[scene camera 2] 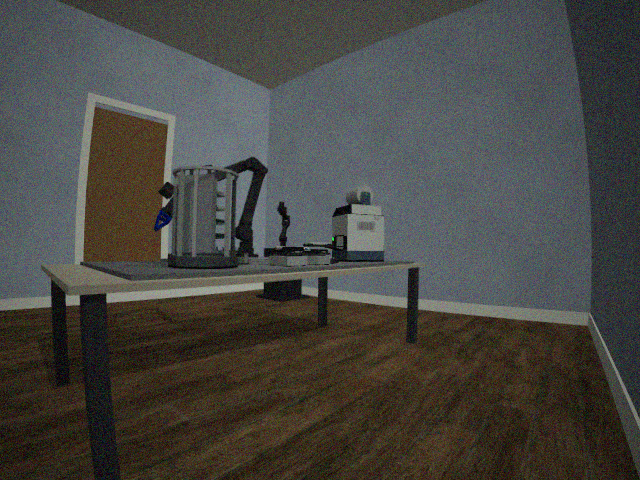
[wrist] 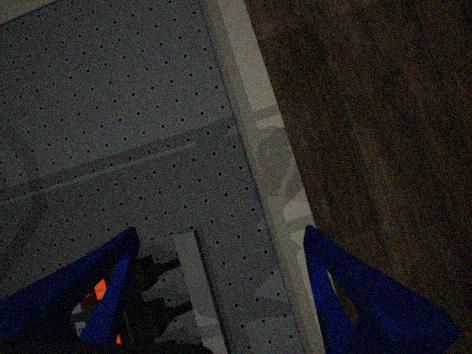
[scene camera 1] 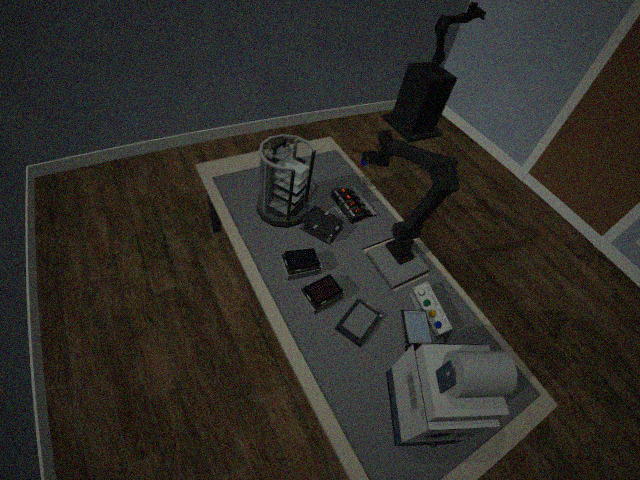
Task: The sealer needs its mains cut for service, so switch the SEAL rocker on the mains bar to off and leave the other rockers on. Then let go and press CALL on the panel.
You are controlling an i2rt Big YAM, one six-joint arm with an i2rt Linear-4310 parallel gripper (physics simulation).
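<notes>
The mains bar (scene camera 1: 352, 205) lies near the table's long edge beside the round tower, with several rockers glowing orange. In the wrist view, part of the bar shows behind the left finger, with a lit orange rocker (wrist: 100, 289) seen through the finger's opening. The labels are not readable, so I cannot tell which rocker is SEAL. My gripper (scene camera 1: 365, 158) (scene camera 2: 162, 220) (wrist: 221, 234) is open and empty, high above the table's edge near the bar. The white button panel (scene camera 1: 445, 329) has white, green, yellow and blue buttons; which is CALL is unreadable.
The tall round tower (scene camera 1: 262, 191) (scene camera 2: 194, 217) stands beside the bar. A dark box (scene camera 1: 322, 224) lies near it. Two dark-topped boxes (scene camera 1: 301, 260) (scene camera 1: 322, 290) and a framed tray (scene camera 1: 347, 333) lie farther along. The white machine (scene camera 1: 410, 397) (scene camera 2: 357, 237) stands beyond the button panel.
</notes>
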